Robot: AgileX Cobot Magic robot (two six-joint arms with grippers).
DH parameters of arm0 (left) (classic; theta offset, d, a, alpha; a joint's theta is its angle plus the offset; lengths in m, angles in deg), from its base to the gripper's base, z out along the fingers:
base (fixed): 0 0 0 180
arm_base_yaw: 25.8 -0.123 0 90
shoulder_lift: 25.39 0 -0.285 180
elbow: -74.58 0 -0.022 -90
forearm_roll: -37.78 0.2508 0 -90
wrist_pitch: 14.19 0 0.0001 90
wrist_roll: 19.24 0.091 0 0
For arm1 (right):
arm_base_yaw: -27.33 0.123 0 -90
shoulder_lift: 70.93 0 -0.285 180
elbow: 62.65 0 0.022 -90
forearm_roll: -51.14 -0.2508 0 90
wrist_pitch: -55.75 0 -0.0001 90
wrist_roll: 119.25 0.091 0 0
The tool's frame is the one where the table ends.
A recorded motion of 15 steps. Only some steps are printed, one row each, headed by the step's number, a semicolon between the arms.
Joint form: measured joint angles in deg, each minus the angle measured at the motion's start. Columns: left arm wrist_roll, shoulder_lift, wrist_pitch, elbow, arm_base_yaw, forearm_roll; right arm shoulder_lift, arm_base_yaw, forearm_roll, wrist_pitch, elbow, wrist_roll.
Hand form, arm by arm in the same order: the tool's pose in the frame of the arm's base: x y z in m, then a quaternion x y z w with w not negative. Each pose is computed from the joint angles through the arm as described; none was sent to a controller.
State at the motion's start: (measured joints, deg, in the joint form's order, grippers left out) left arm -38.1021 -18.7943 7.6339 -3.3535 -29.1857 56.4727; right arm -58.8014 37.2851 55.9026 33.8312 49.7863 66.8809
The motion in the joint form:
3: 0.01 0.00 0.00 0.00 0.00 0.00; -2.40 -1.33 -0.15 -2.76 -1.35 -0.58
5: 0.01 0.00 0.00 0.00 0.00 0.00; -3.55 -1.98 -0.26 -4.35 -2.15 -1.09
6: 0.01 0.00 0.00 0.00 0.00 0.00; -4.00 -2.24 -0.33 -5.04 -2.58 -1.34
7: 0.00 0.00 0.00 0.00 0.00 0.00; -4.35 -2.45 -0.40 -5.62 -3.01 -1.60
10: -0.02 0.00 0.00 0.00 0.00 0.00; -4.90 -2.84 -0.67 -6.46 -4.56 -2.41
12: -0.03 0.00 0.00 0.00 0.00 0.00; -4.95 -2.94 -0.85 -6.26 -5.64 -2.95
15: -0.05 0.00 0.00 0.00 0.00 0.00; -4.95 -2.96 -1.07 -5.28 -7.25 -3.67
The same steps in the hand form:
3: 0.0508 0.0139 0.1776 -0.06941 0.79133 0.05785 0.60468; 0.0491 0.0043 0.2212 -0.03927 0.78294 0.04089 0.61951
5: 0.0508 0.0139 0.1776 -0.06941 0.79133 0.05785 0.60468; 0.0473 0.0034 0.2151 -0.03746 0.78971 0.03421 0.61139
6: 0.0508 0.0139 0.1776 -0.06941 0.79133 0.05785 0.60468; 0.0467 0.0031 0.2119 -0.03700 0.79330 0.03143 0.60689
7: 0.0508 0.0139 0.1776 -0.06948 0.79132 0.05780 0.60468; 0.0463 0.0029 0.2089 -0.03702 0.79679 0.02894 0.60242
10: 0.0508 0.0139 0.1776 -0.06962 0.79131 0.05769 0.60469; 0.0463 0.0027 0.1991 -0.03926 0.80631 0.02355 0.58972
12: 0.0508 0.0139 0.1776 -0.06968 0.79130 0.05764 0.60470; 0.0471 0.0028 0.1932 -0.04216 0.81046 0.02131 0.58389
15: 0.0508 0.0139 0.1776 -0.06982 0.79129 0.05753 0.60471; 0.0484 0.0032 0.1854 -0.04704 0.81344 0.01922 0.57943

